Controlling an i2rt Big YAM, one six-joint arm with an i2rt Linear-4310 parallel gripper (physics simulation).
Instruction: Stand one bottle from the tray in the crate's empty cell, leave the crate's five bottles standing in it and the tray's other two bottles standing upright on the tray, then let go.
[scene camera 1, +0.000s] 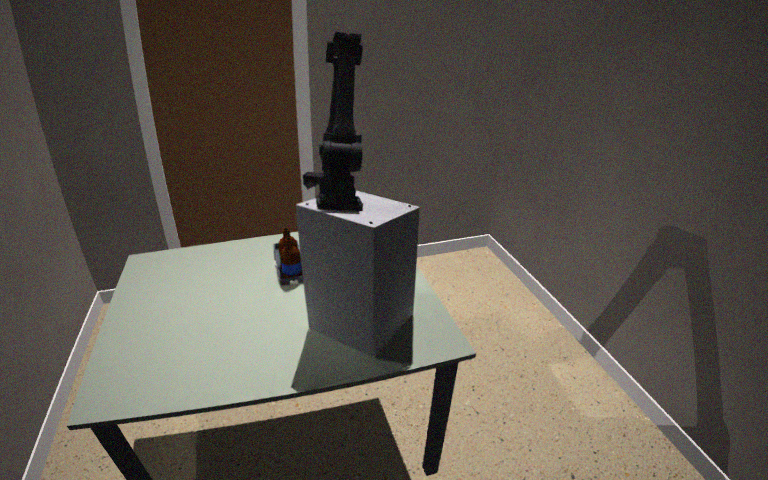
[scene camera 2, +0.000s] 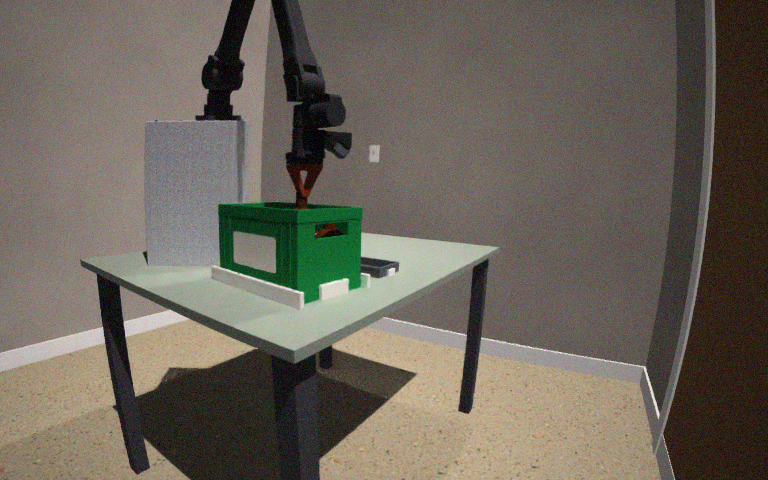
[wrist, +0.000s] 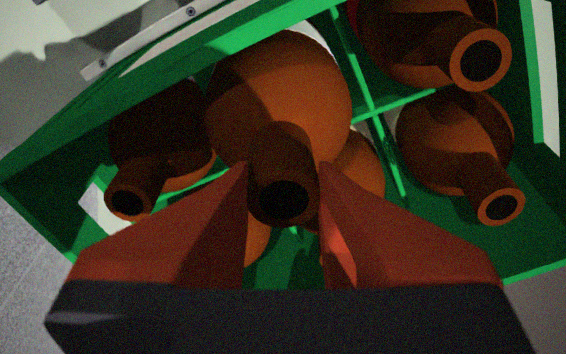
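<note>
My gripper is shut on the neck of a brown bottle, just above the green crate. The held bottle's body is down inside the crate, next to the long wall; whether its base touches the crate floor is hidden. Several other brown bottles stand around it: one at left, one at upper right, one at right, and others partly hidden below the held one. A brown bottle with a blue label stands on the dark tray; the second tray bottle is not clearly distinguishable.
White strips stand along the crate's foot on the pale green table. The grey pedestal bears the arm and hides the crate in scene camera 1. Thin green dividers separate the crate's cells.
</note>
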